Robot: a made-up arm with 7 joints.
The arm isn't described. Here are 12 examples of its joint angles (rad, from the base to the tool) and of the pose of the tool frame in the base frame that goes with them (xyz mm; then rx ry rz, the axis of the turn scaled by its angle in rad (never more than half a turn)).
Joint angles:
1: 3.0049 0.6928 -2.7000 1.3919 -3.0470 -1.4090 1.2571
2: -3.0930 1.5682 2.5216 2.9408 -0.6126 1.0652 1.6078
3: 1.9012 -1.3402 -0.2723 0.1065 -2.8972 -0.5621 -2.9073
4: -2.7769 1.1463 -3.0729 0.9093 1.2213 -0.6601 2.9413
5: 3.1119 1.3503 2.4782 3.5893 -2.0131 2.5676 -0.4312
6: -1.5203 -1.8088 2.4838 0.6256 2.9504 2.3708 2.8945
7: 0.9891 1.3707 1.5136 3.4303 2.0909 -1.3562 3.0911
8: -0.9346 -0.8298 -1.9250 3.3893 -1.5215 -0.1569 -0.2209
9: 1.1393 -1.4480 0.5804 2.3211 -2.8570 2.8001 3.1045
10: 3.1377 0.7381 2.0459 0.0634 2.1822 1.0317 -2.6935
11: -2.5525 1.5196 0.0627 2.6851 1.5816 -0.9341 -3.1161
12: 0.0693 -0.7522 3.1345 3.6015 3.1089 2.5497 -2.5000
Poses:
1: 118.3 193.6 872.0 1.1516 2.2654 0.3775
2: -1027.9 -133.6 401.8 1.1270 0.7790 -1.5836
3: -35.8 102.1 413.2 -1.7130 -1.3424 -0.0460
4: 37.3 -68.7 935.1 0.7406 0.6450 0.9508
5: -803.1 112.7 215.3 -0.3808 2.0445 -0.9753
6: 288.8 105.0 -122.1 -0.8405 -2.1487 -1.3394
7: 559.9 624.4 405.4 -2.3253 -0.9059 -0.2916
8: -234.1 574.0 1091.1 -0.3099 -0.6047 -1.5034
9: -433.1 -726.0 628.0 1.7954 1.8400 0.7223
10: 203.7 -183.3 308.1 -1.7051 0.5803 -2.2319
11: -827.5 -413.5 204.6 1.4468 -1.6162 -1.4343
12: -241.4 -23.2 1101.7 0.6922 2.1777 0.3731
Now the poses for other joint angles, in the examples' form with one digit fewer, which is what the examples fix.
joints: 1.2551 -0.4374 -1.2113 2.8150 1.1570 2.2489 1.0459
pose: 21 -257 1221 -1.916 -0.059 -0.235
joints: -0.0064 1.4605 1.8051 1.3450 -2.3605 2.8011 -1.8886
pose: 518 496 430 0.190 2.162 -1.174
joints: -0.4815 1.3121 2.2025 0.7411 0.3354 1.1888 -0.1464
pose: 135 359 633 -0.943 -1.604 0.832
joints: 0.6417 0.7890 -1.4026 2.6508 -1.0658 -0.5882 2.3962
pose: 703 363 925 -1.618 -0.391 -2.028
